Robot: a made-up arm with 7 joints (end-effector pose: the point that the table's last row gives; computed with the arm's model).
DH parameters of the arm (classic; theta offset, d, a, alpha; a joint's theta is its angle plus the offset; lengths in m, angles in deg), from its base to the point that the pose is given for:
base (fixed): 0 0 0 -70
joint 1: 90 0 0 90
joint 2: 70 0 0 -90
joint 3: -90 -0.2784 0.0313 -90
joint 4: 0 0 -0.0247 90
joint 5: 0 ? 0 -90
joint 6: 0 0 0 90
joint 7: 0 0 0 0
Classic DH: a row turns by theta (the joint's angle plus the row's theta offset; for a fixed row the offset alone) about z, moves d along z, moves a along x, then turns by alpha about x.
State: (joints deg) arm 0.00 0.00 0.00 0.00 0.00 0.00 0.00
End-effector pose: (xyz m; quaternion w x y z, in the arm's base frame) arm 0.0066 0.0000 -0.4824 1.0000 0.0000 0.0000 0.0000
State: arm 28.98 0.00 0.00 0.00 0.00 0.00 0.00
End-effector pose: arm -0.2139 -0.0183 -0.4321 0.9682 0.0000 0.2351 0.0856
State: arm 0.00 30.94 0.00 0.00 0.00 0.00 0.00
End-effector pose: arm 0.0066 0.2480 -0.4138 0.9638 0.2667 0.0000 0.0000
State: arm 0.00 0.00 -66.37 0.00 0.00 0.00 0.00
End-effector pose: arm 0.0026 -0.0060 -0.4824 0.8369 0.0000 0.0000 -0.5473
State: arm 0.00 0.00 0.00 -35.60 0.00 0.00 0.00
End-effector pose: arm 0.1300 0.0000 -0.4587 0.9521 0.0000 -0.3057 0.0000
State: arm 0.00 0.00 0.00 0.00 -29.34 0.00 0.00
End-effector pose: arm 0.0066 0.0000 -0.4824 0.9674 0.0000 0.0000 -0.2533
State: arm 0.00 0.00 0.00 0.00 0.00 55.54 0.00
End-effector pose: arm 0.0066 0.0000 -0.4824 0.8848 0.0000 0.4659 0.0000
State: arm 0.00 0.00 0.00 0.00 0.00 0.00 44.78
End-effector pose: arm 0.0066 0.0000 -0.4824 0.9246 0.0000 0.0000 0.3809
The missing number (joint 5, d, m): -0.204
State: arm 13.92 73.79 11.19 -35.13 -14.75 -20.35 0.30
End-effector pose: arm 0.0619 0.4560 -0.1259 0.7192 0.5552 -0.2398 -0.3419
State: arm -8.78 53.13 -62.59 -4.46 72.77 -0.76 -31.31
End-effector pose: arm 0.0738 0.3727 -0.3002 0.8879 0.4269 -0.0202 -0.1702
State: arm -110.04 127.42 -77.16 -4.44 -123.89 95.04 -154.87
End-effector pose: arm -0.1181 0.4528 0.1246 0.1024 -0.6168 0.7653 0.1530
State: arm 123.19 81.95 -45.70 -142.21 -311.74 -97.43 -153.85
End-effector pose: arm -0.2122 0.0568 0.0123 0.5957 0.4663 -0.1355 -0.6398
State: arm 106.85 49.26 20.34 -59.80 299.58 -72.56 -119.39
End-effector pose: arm -0.3573 0.2688 0.0095 0.0413 0.1400 0.1993 0.9690
